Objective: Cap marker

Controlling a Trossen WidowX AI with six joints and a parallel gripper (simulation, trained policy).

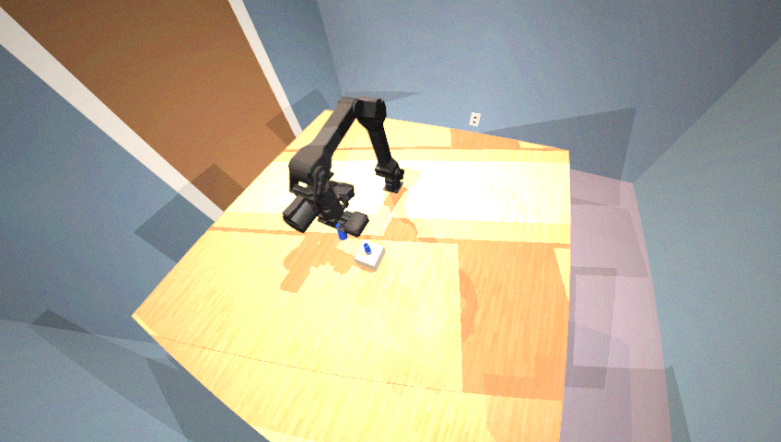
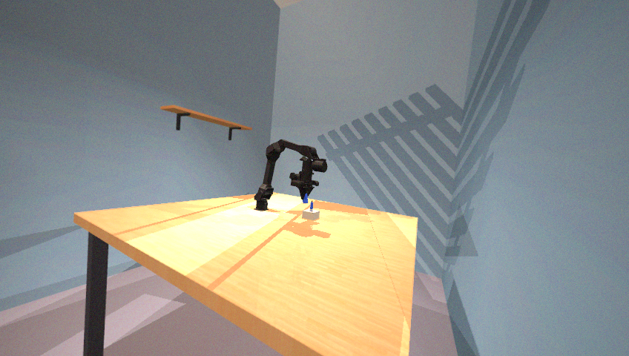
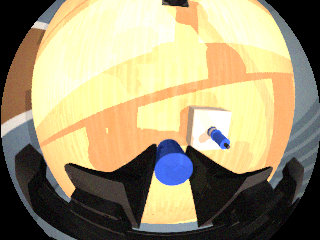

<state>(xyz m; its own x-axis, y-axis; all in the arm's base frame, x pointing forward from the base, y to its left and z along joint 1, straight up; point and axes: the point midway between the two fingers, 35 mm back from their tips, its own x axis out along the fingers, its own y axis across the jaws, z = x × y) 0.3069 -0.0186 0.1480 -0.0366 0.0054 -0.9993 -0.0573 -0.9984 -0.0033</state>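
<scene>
Right now my gripper tip is 9 cm above the white holder block, 8 cm to the right of it and 1 cm short of it. From my gripper tip the other things lie so: blue marker cap 1 cm ahead, 1 cm above.
</scene>
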